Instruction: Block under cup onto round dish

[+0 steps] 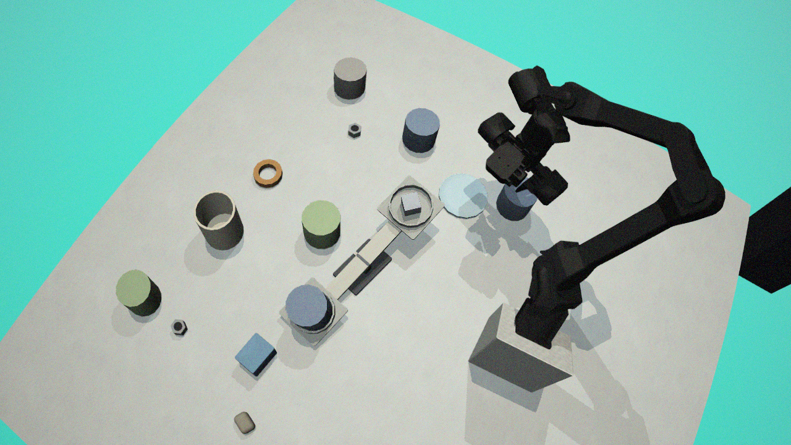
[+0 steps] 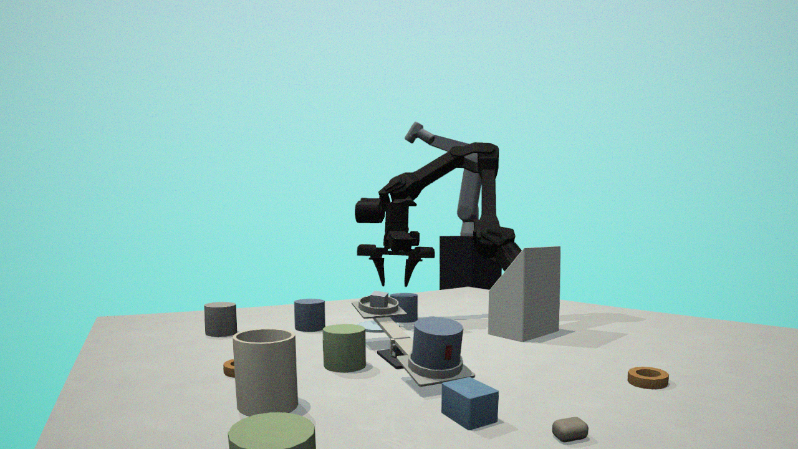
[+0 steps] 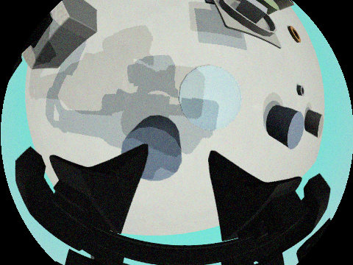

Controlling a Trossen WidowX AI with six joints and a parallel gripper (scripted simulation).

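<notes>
Right now the grey block is 140 mm ahead of my gripper tip and 140 mm to the left of it. The rest, counted from my gripper tip: grey cylinder: 410 mm ahead, 100 mm to the right, 50 mm below; small balance: 180 mm ahead, 250 mm to the left, 70 mm below; pale blue round dish: 70 mm ahead, 20 mm to the left, 90 mm below.
</notes>
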